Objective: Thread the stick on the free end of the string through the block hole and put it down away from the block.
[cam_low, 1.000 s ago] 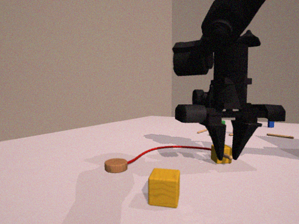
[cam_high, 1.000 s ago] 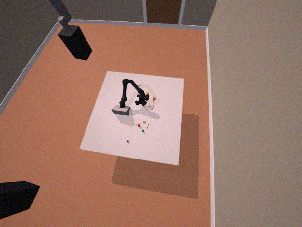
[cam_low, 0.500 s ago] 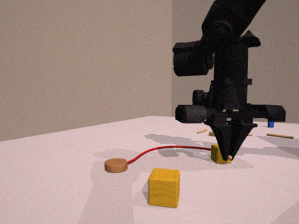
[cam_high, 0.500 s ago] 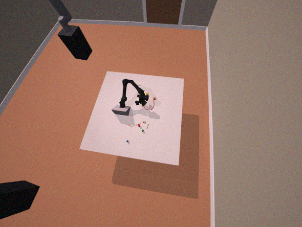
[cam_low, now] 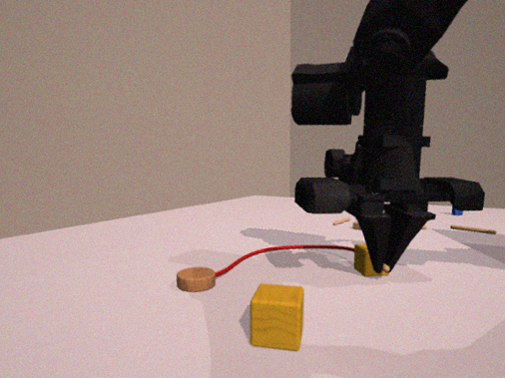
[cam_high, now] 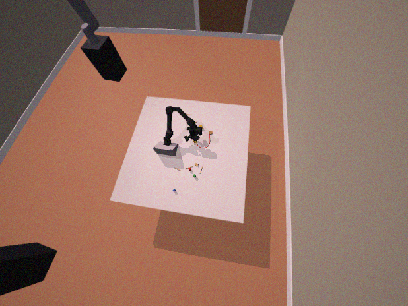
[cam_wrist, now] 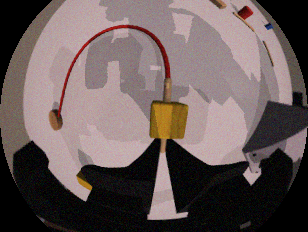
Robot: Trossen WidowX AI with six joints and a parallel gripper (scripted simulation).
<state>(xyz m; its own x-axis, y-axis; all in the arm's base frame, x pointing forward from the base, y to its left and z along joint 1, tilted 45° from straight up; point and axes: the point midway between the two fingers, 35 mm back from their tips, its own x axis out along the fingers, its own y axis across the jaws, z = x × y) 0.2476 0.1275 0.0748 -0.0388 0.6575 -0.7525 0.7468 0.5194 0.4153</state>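
My gripper tip is now 30 mm to the left of the thin wooden stick, 30 mm short of it and 10 mm below it. Round my gripper tip: short wooden piece 270 mm to the right, 100 mm ahead; yellow block 170 mm to the left, 30 mm ahead, 10 mm above; round wooden button 150 mm ahead, 130 mm to the left.
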